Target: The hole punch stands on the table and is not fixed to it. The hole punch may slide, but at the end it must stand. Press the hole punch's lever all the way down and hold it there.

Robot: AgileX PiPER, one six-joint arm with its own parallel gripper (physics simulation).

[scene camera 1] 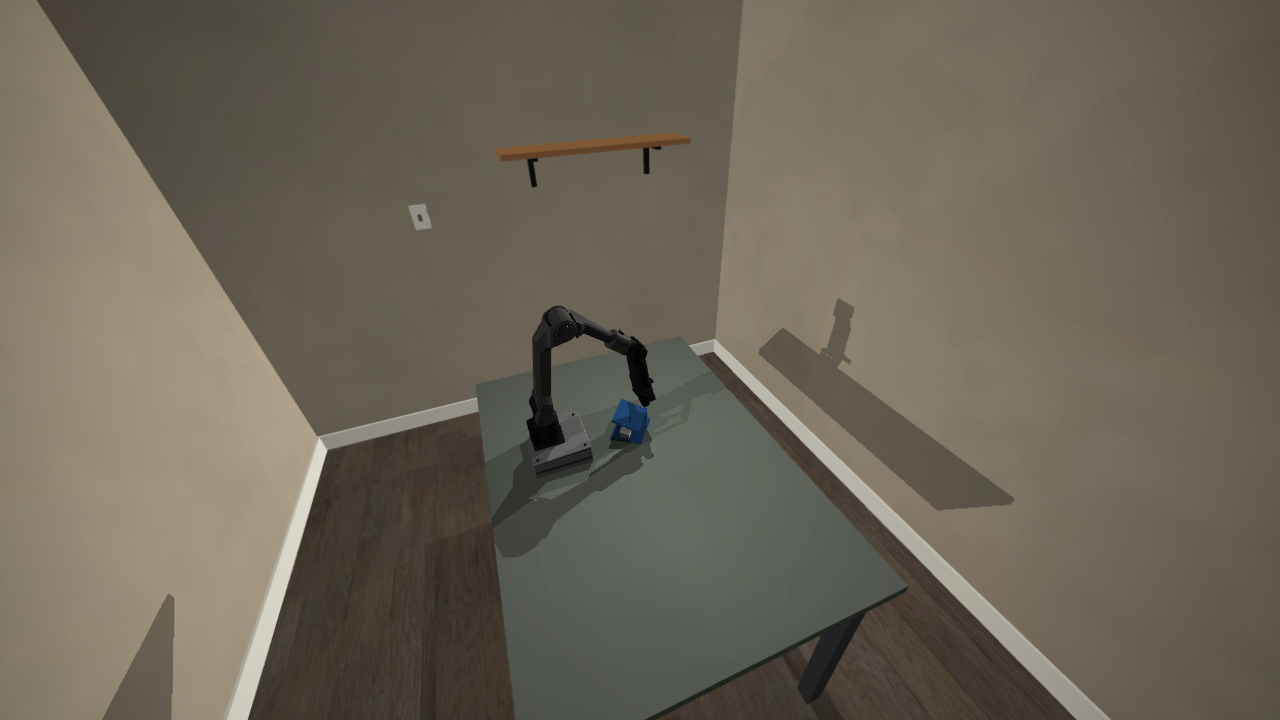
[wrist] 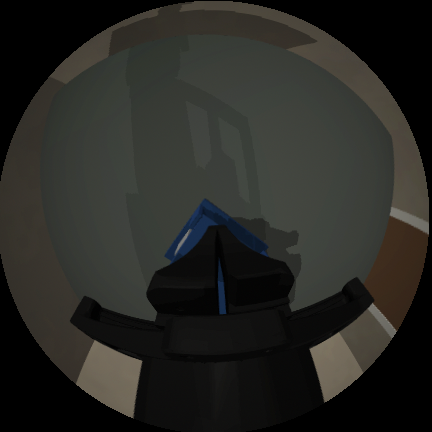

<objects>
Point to a blue hole punch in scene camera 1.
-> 618, 434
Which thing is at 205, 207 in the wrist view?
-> A blue hole punch.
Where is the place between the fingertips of my gripper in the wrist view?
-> At 217, 235
</objects>
